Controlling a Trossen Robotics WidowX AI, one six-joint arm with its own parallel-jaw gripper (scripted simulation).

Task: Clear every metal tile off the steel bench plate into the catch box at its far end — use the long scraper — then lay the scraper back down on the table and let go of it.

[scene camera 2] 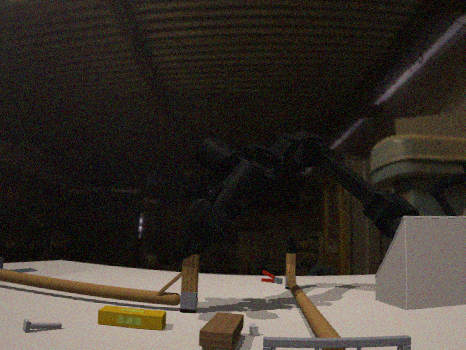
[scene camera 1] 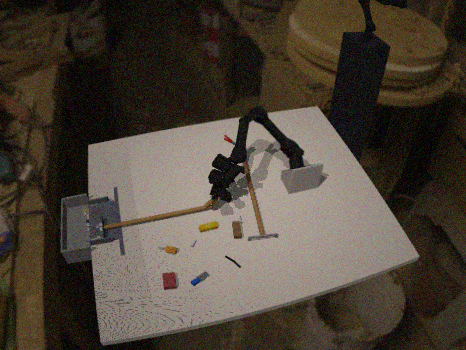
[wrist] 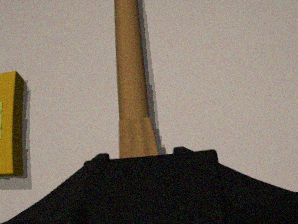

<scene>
The pictures show: my gripper and a long scraper.
</scene>
